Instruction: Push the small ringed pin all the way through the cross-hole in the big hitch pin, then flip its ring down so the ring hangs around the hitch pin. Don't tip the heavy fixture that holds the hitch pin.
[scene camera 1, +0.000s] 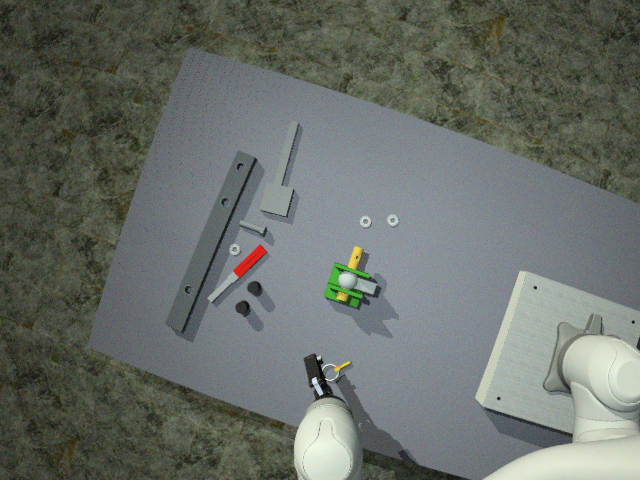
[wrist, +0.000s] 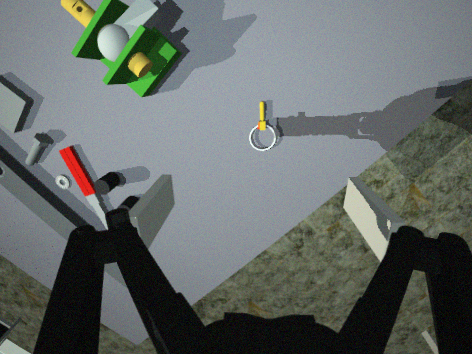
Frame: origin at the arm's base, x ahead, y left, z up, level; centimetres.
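Seen in the pictures: gripper, between the fingertips: (wrist: 258, 191); arm's base, origin of its link: (scene camera 1: 581, 362).
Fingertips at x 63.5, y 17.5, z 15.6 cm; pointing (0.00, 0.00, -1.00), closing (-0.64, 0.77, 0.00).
Observation:
Pixels of each thing's top centre, then the offset from my fingertips to it. "pt": a spot on its surface instead.
- yellow hitch pin, centre of its top: (wrist: 112, 42) (scene camera 1: 348, 280) dx +1.7, dy -23.4, dz -16.5 cm
- green fixture, centre of its top: (wrist: 104, 25) (scene camera 1: 355, 277) dx +0.3, dy -24.5, dz -15.1 cm
- grey ball, centre of its top: (wrist: 107, 41) (scene camera 1: 348, 280) dx +1.7, dy -23.4, dz -15.2 cm
- grey bar, a spot on its surface: (scene camera 1: 368, 286) pt dx -3.6, dy -23.1, dz -18.0 cm
- red-handled tool, centre of its top: (wrist: 89, 195) (scene camera 1: 235, 274) dx +30.2, dy -17.1, dz -22.9 cm
- bolt, centre of its top: (wrist: 29, 152) (scene camera 1: 251, 226) dx +29.1, dy -30.2, dz -21.6 cm
- long drilled bar, centre of its top: (wrist: 42, 208) (scene camera 1: 208, 241) dx +39.2, dy -23.6, dz -21.5 cm
The small ringed pin lies on the table; its yellow shank (scene camera 1: 343, 366) (wrist: 262, 114) points away from its white ring (scene camera 1: 323, 375) (wrist: 251, 144). The yellow hitch pin (scene camera 1: 354, 262) (wrist: 84, 16) lies across the green fixture (scene camera 1: 333, 295) (wrist: 142, 88), which stands upright. The small cross-hole shows near the hitch pin's protruding end, with nothing in it. My gripper (scene camera 1: 312, 362) (wrist: 258, 191) is wide open and empty. In the wrist view the ringed pin shows between and beyond the fingertips; in the scene view it is right beside the gripper. The height above the table is hard to tell.
A grey ball (scene camera 1: 347, 280) (wrist: 113, 42) sits in the fixture, with a grey bar (scene camera 1: 368, 286) at its side. Left are two black cylinders (scene camera 1: 254, 287) (scene camera 1: 242, 308), a red-handled tool (scene camera 1: 250, 261) (wrist: 76, 170), a bolt (scene camera 1: 252, 227) and a long drilled bar (scene camera 1: 209, 242).

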